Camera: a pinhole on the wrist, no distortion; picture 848 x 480 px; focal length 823.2 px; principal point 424.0 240.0 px. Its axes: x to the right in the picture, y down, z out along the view. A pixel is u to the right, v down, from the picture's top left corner.
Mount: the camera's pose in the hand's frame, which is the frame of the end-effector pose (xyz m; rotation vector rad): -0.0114 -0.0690 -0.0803 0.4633 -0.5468 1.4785
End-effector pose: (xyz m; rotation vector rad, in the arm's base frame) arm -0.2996 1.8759 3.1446 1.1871 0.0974 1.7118
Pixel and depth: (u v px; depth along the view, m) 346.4 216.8 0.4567
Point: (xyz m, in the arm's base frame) 0.1466 1.9283 3.0500
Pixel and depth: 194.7 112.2 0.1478
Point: -0.1602 1.9655 3.0468
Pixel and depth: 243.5 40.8 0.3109
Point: 0.0072 2.0063 3.0662
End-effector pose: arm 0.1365 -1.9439 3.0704 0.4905 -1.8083 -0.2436
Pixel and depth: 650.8 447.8 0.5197
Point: -0.1667 -2.1349 2.6942
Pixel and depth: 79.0 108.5 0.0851
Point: 0.1997 -2.0724 3.0162
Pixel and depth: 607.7 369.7 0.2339
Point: 0.0547 -2.0760 2.9095
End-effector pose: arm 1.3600 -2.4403 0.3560 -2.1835 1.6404 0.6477
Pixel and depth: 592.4 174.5 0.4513
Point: 1.5650 -2.1897 0.0723
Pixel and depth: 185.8 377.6 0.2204
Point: 1.5777 -2.2911 0.3416
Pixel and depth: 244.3 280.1 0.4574
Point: 1.7166 -2.1561 0.1997
